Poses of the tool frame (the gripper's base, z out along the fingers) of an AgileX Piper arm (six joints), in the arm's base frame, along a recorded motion.
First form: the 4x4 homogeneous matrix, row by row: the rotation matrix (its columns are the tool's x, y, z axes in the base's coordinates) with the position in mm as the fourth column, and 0 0 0 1 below. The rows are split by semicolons.
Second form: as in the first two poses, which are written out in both.
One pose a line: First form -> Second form
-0.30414, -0.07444, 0.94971, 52.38; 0.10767, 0.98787, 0.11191, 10.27; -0.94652, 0.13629, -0.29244, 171.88; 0, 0, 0, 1 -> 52.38, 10.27, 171.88, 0.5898, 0.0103, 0.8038, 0.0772
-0.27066, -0.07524, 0.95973, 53.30; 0.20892, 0.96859, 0.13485, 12.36; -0.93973, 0.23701, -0.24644, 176.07; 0, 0, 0, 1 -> 53.30, 12.36, 176.07, 0.6024, 0.0424, 0.7883, 0.1179
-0.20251, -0.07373, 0.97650, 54.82; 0.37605, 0.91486, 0.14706, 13.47; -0.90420, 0.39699, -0.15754, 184.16; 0, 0, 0, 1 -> 54.82, 13.47, 184.16, 0.6235, 0.1002, 0.7541, 0.1804
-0.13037, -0.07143, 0.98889, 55.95; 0.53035, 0.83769, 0.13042, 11.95; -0.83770, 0.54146, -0.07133, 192.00; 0, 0, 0, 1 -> 55.95, 11.95, 192.00, 0.6395, 0.1607, 0.7140, 0.2352
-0.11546, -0.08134, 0.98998, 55.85; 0.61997, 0.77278, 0.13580, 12.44; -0.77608, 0.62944, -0.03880, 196.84; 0, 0, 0, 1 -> 55.85, 12.44, 196.84, 0.6361, 0.1940, 0.6941, 0.2756
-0.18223, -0.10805, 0.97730, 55.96; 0.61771, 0.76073, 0.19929, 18.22; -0.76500, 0.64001, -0.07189, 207.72; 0, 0, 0, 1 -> 55.96, 18.22, 207.72, 0.6137, 0.1795, 0.7097, 0.2956
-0.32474, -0.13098, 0.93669, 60.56; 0.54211, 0.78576, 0.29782, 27.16; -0.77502, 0.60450, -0.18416, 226.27; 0, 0, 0, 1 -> 60.56, 27.16, 226.27, 0.5650, 0.1357, 0.7574, 0.2978
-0.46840, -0.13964, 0.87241, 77.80; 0.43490, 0.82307, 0.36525, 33.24; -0.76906, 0.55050, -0.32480, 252.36; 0, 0, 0, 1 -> 77.80, 33.24, 252.36, 0.5074, 0.0913, 0.8087, 0.2831
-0.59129, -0.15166, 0.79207, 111.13; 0.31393, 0.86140, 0.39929, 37.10; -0.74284, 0.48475, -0.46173, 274.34; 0, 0, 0, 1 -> 111.13, 37.10, 274.34, 0.4495, 0.0475, 0.8536, 0.2589
